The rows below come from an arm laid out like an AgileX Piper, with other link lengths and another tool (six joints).
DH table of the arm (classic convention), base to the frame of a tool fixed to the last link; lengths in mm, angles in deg. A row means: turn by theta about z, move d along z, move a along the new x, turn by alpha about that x. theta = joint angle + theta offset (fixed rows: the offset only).
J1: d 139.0; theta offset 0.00; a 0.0; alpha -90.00
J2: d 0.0; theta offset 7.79; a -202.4; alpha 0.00
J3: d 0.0; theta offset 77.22; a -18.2; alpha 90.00
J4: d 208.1; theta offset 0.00; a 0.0; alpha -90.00
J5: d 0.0; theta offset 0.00; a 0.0; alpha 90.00
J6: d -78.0; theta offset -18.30; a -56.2; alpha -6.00
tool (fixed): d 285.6; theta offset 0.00; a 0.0; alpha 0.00
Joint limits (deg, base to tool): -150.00..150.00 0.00..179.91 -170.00..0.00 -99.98..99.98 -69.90..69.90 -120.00..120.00
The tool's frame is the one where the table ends.
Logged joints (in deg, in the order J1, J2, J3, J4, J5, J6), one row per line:
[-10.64, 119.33, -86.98, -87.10, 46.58, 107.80]
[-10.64, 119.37, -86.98, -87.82, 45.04, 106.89]
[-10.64, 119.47, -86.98, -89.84, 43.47, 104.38]
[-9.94, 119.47, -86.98, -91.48, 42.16, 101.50]
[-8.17, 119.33, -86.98, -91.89, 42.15, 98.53]
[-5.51, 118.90, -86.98, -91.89, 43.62, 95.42]
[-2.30, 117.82, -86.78, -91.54, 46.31, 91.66]
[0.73, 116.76, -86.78, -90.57, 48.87, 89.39]
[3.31, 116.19, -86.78, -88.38, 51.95, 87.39]
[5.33, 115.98, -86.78, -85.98, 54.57, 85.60]
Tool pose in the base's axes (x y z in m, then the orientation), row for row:
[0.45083, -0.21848, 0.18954, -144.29, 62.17, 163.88]
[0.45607, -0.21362, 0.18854, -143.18, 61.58, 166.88]
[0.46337, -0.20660, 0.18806, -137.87, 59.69, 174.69]
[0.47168, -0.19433, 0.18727, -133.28, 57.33, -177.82]
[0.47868, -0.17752, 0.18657, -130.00, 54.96, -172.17]
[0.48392, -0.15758, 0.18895, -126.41, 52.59, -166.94]
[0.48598, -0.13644, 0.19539, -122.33, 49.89, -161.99]
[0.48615, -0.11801, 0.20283, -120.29, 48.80, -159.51]
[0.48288, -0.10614, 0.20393, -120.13, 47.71, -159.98]
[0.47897, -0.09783, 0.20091, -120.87, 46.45, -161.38]
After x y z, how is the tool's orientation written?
As angles about the fixed x, y, z axes (roll, pitch, yaw), in degrees.
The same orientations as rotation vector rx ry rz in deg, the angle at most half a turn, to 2 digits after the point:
[38.40, 111.21, -46.60]
[35.92, 112.02, -46.01]
[30.63, 113.40, -47.18]
[24.80, 114.77, -48.16]
[19.85, 115.90, -49.11]
[15.29, 116.44, -50.77]
[10.93, 116.52, -53.40]
[8.83, 116.17, -54.59]
[8.74, 116.89, -55.68]
[9.04, 118.24, -56.50]

